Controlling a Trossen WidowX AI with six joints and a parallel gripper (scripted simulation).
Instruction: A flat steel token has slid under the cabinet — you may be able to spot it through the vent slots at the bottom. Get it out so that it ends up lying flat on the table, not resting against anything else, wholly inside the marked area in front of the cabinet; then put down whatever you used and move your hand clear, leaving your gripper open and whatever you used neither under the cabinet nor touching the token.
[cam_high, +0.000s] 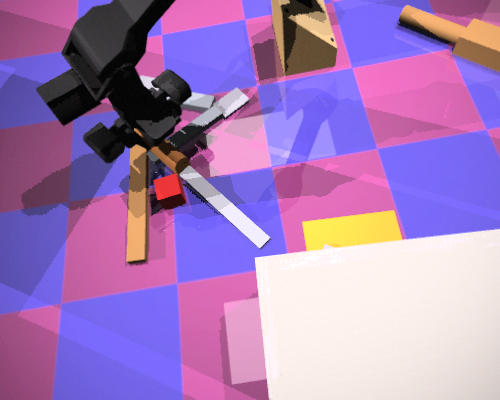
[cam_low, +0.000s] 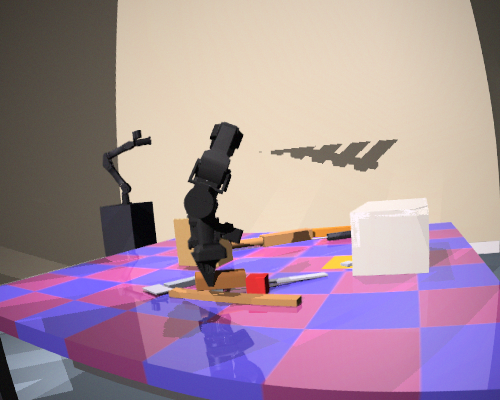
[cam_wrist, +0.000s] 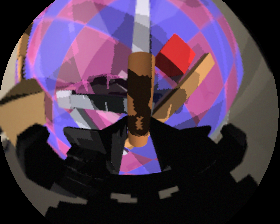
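My gripper tip is now 11 cm short of the red cube and 1 cm to the right of it. From my gripper tip the other things lie so: grey t-shaped tool (12 cm behind, 3 cm to the left, 2 cm below); then long wooden slat (6 cm ahead, 4 cm to the right, 2 cm below); then grey paddle-ended bar (11 cm to the left, 3 cm behind, 2 cm below).
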